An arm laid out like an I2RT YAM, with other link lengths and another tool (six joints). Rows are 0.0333 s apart.
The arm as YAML. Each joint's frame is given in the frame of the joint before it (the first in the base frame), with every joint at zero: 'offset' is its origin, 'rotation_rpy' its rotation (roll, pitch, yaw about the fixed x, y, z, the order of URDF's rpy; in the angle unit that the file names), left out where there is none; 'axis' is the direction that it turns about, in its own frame. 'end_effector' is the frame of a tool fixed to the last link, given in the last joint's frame.
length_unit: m
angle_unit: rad
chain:
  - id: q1
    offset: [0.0, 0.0, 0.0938]
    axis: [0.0, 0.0, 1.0]
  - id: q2
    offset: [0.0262, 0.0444, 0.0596]
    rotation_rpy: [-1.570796, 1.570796, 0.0]
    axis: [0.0, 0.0, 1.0]
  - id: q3
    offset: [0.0, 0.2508, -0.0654]
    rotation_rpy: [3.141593, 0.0, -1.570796]
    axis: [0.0, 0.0, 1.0]
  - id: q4
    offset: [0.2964, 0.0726, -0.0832]
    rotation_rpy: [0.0, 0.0, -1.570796]
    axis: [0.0, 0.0, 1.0]
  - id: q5
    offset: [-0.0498, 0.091, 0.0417]
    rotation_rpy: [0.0, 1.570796, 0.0]
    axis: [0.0, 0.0, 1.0]
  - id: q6
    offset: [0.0, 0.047, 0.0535]
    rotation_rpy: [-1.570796, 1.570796, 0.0]
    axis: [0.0, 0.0, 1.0]
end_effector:
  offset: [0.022, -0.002, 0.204]
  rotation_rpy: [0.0, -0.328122, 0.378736]
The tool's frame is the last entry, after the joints.
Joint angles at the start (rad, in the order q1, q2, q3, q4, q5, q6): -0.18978, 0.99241, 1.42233, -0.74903, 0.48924, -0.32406
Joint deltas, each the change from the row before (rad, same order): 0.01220, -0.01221, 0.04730, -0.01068, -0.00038, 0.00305; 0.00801, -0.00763, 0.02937, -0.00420, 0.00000, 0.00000; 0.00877, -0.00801, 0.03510, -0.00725, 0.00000, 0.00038; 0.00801, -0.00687, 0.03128, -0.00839, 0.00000, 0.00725; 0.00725, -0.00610, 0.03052, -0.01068, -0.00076, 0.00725; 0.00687, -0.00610, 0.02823, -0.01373, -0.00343, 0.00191; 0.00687, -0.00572, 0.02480, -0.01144, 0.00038, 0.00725; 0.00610, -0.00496, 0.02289, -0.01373, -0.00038, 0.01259; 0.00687, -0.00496, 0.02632, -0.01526, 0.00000, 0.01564; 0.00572, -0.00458, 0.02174, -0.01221, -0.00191, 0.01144; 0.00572, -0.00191, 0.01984, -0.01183, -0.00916, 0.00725; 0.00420, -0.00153, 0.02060, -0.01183, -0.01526, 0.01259; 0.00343, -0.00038, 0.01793, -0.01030, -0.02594, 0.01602; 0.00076, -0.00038, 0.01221, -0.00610, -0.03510, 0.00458; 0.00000, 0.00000, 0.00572, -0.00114, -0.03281, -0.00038; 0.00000, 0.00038, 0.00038, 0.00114, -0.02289, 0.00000
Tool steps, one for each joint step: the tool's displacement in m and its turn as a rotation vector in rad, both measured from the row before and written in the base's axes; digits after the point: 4 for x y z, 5 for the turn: -0.0083, 0.0069, 0.0273, -0.00654, -0.04991, 0.01178; -0.0058, 0.0044, 0.0174, -0.00566, -0.03231, 0.00801; -0.0076, 0.0049, 0.0194, -0.00560, -0.03560, 0.00870; -0.0075, 0.0043, 0.0163, 0.00103, -0.03374, 0.00682; -0.0077, 0.0041, 0.0146, 0.00201, -0.02997, 0.00699; -0.0074, 0.0045, 0.0121, -0.00093, -0.02158, 0.01004; -0.0074, 0.0034, 0.0108, 0.00324, -0.02311, 0.00575; -0.0070, 0.0030, 0.0087, 0.00846, -0.02125, 0.00537; -0.0080, 0.0032, 0.0097, 0.01084, -0.02481, 0.00571; -0.0068, 0.0030, 0.0081, 0.00792, -0.02048, 0.00693; -0.0042, 0.0044, 0.0062, 0.00545, -0.01394, 0.01450; -0.0039, 0.0051, 0.0063, 0.01021, -0.01712, 0.01892; -0.0016, 0.0070, 0.0051, 0.01384, -0.01640, 0.02881; 0.0006, 0.0083, 0.0037, 0.00441, -0.00882, 0.03572; 0.0020, 0.0076, 0.0022, 0.00003, -0.00446, 0.03281; 0.0024, 0.0052, 0.0004, 0.00039, -0.00118, 0.02288
